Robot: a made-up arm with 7 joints.
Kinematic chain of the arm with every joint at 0, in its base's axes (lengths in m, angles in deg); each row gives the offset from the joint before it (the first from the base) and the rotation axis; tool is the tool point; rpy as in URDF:
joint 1: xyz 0 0 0.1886 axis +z
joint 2: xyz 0 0 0 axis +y
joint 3: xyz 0 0 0.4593 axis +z
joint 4: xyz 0.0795 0 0 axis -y
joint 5: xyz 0.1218 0 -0.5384 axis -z
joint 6: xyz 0 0 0 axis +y
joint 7: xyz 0.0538 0 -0.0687 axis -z
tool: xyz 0 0 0 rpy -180 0 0
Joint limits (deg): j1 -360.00..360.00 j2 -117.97..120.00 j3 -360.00..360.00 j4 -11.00..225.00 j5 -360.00..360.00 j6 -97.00..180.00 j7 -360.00..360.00
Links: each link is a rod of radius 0.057 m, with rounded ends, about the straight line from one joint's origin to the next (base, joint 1, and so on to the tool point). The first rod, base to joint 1, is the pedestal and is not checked.
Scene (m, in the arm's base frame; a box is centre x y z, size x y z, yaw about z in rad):
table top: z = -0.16
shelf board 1: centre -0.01 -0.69 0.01 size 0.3 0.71 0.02 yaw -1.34
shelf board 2: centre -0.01 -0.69 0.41 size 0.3 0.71 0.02 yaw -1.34
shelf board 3: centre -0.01 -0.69 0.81 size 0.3 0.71 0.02 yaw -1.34
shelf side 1: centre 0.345 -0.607 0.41 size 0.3 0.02 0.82 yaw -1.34
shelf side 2: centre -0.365 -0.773 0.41 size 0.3 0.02 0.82 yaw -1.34
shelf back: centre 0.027 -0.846 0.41 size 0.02 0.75 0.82 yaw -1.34
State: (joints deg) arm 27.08 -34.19 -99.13 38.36 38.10 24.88 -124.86
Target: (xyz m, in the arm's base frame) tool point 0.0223 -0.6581 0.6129
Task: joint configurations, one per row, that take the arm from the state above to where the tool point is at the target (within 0.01 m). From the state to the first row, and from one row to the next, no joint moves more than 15 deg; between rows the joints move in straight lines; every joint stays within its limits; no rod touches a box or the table.
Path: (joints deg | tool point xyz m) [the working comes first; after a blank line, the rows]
Joints at the target: 5.76 -43.36 -67.39 66.50 36.95 23.61 -124.86
Straight joint move there: touches shelf board 2.

1: 15.44 -36.43 -95.97 29.52 45.67 39.37 -126.25 | 0.1066 -0.4789 0.1383
2: 3.80 -38.66 -92.81 20.68 53.24 53.87 -127.64 | 0.0790 -0.3960 0.1219
3: -7.84 -40.90 -89.65 11.84 60.81 68.36 -129.04 | 0.0671 -0.3155 0.1237
4: -19.49 -43.13 -86.49 3.00 68.39 82.86 -130.43 | 0.0664 -0.2421 0.1379
5: -31.13 -45.37 -83.33 -5.84 75.96 97.35 -131.82 | 0.0731 -0.1773 0.1581
6: -27.97 -50.64 -75.14 3.32 68.17 83.67 -130.43 | 0.0636 -0.2497 0.1894
7: -24.82 -55.91 -66.94 12.49 60.39 70.00 -129.04 | 0.0558 -0.3213 0.2536
8: -21.66 -61.18 -58.75 21.66 52.61 56.32 -127.64 | 0.0432 -0.3790 0.3515
9: -18.51 -66.45 -50.55 30.83 44.82 42.65 -126.25 | 0.0157 -0.4094 0.4764
10: -15.35 -71.72 -42.35 39.99 37.04 28.98 -124.86 | -0.0375 -0.4031 0.6129
11: -4.79 -57.54 -54.87 53.25 37.00 26.29 -124.86 | -0.0110 -0.5475 0.6067
12: 5.76 -43.36 -67.39 66.50 36.95 23.61 -124.86 | 0.0223 -0.6581 0.6129

